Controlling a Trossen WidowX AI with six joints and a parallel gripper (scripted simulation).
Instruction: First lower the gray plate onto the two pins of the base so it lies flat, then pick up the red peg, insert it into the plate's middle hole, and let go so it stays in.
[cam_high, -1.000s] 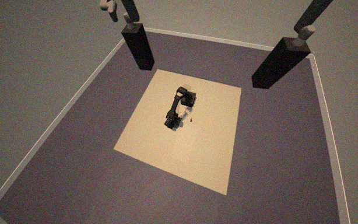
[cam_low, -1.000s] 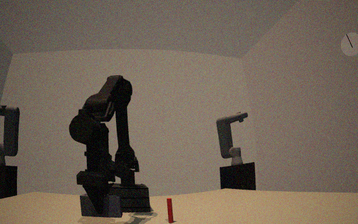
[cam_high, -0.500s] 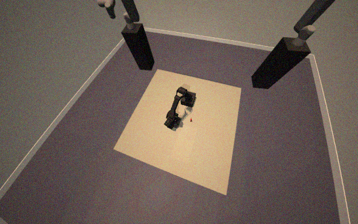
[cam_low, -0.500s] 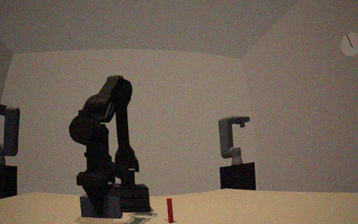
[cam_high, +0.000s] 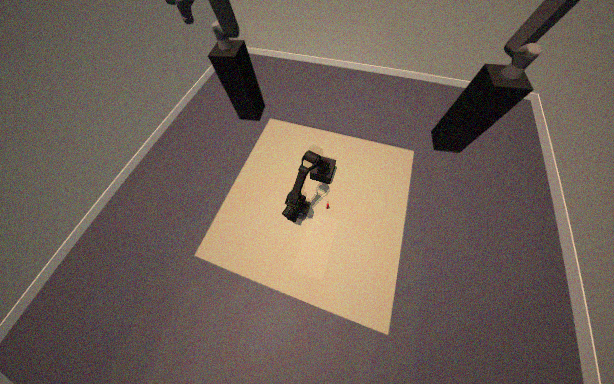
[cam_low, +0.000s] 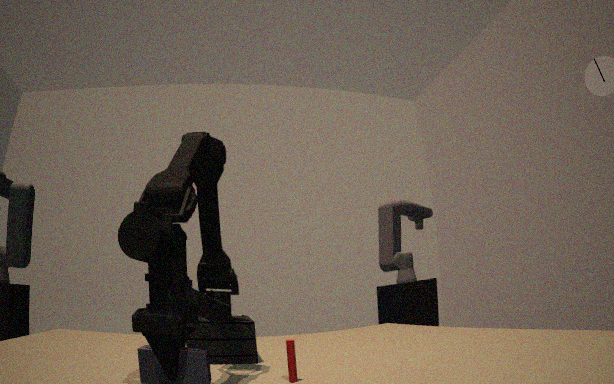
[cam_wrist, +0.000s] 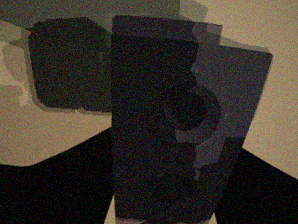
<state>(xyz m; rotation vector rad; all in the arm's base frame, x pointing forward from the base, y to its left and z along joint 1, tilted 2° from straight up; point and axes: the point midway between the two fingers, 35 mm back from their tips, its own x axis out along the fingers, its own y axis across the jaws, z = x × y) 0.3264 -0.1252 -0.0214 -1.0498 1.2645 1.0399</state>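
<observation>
My gripper tip is now 3 cm above the base. The rest, counted from my gripper tip: gray plate 3 cm above; then red peg 7 cm behind, 20 cm to the left.
</observation>
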